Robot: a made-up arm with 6 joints.
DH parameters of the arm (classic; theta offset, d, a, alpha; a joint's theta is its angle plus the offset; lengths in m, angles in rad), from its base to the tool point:
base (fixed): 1.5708 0.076 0 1.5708
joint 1: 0 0.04 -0.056 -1.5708
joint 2: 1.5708 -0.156 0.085 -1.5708
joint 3: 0 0.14 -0.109 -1.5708
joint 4: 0 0.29 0.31 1.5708
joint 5: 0 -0.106 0.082 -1.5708
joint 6: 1.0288 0 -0.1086 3.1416
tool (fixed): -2.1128 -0.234 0 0
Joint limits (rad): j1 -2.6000..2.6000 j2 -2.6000..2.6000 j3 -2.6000..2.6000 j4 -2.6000..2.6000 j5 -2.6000..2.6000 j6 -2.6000..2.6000
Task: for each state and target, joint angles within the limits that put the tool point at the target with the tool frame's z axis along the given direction. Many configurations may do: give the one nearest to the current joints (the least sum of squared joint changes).
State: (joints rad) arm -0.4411 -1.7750 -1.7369 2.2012 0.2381 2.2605
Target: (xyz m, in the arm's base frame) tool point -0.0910 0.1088 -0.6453 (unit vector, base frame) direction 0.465 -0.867 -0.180
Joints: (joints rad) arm -1.1297 -1.4999 -2.0360 2.5454 0.9269 1.9112
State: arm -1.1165 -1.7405 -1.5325 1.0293 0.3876 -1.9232
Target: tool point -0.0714 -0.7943 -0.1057 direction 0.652 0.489 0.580
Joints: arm -1.7027 -1.0342 -1.0589 1.8866 0.2482 -2.2700
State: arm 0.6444 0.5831 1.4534 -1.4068 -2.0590 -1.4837
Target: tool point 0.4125 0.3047 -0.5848 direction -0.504 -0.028 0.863
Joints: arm 1.0365 0.8588 0.9412 -1.0381 -1.4773 -1.8057
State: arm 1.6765 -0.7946 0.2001 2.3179 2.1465 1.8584
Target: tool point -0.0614 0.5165 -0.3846 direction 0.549 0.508 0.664
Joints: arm 0.9972 -0.3283 -0.3934 1.8311 1.5359 1.8680
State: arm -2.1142 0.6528 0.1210 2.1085 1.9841 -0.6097
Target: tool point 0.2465 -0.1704 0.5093 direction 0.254 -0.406 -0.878
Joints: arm -2.4743 0.0608 0.2639 2.0221 1.2203 -0.6032
